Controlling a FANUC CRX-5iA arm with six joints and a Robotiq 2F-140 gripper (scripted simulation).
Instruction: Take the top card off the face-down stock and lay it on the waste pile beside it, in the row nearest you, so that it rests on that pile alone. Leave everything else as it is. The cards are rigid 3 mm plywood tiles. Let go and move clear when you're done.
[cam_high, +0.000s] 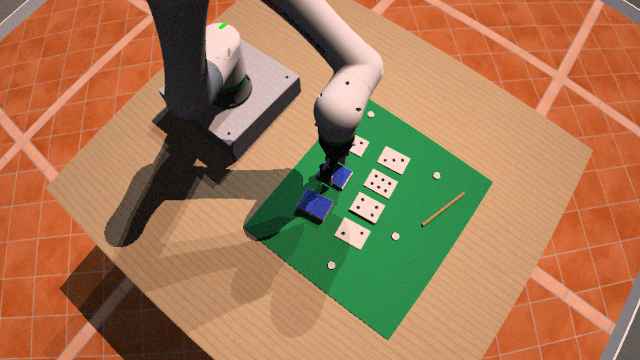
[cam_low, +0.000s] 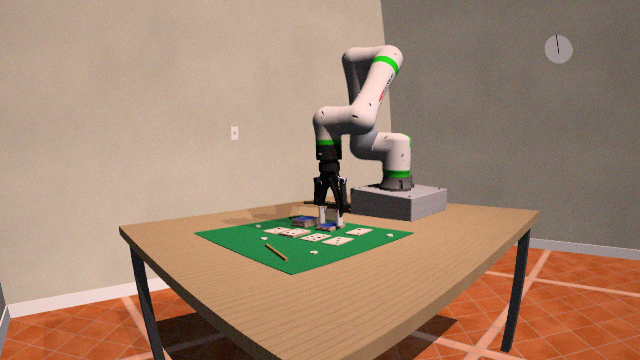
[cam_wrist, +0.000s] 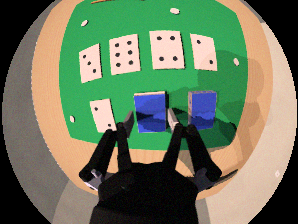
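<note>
Right now the card is 30 mm below my hand. Also, from my hand: wooden stick (350 mm ahead, 60 mm to the left, 40 mm below); then green mat (150 mm ahead, 30 mm to the right, 60 mm below).
</note>
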